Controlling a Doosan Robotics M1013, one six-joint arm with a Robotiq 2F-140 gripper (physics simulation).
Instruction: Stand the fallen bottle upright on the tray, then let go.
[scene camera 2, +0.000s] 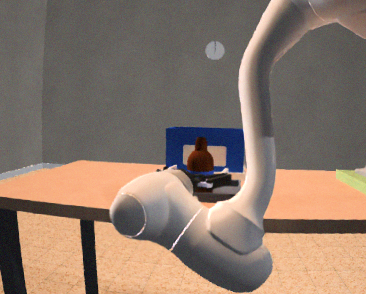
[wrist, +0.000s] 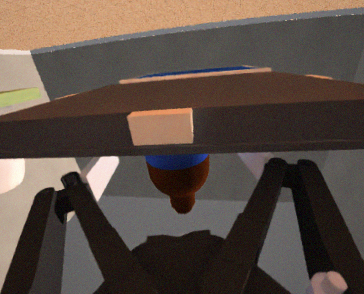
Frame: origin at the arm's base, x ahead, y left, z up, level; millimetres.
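Where they show: gripper, fingertip midpoint: (scene camera 2: 200, 171).
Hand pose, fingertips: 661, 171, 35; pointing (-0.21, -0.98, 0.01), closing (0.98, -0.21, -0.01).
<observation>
Each offset is from my fingertips to the centre of the thing, as dx, dy, dz. "spot": to the spot under its first point. Level surfaces: height alone.
The brown bottle @(+1, +2, +18) (scene camera 2: 200, 161) (wrist: 178, 176) with a blue band stands upright, neck up, at the tray (scene camera 2: 216, 197) (wrist: 280, 127). In the wrist view, which is upside down, the tray's dark wall hides the bottle's lower part; in the scene view the arm and gripper cover its base. My gripper (scene camera 2: 201, 172) (wrist: 175, 145) is open, with one finger on each side of the bottle and a visible gap on both sides. The pale pads stand apart from the bottle. A beige block @(spot: +18, +96, -59) (wrist: 161, 127) shows on the tray's near side.
A blue box @(-2, -299, +23) (scene camera 2: 231, 135) (wrist: 200, 71) with a beige panel stands behind the bottle on the wooden table @(dz -65) (scene camera 2: 75, 186). A green object (scene camera 2: 353, 180) (wrist: 20, 96) is at the table's right side in the scene view. My arm crosses the table's front edge.
</observation>
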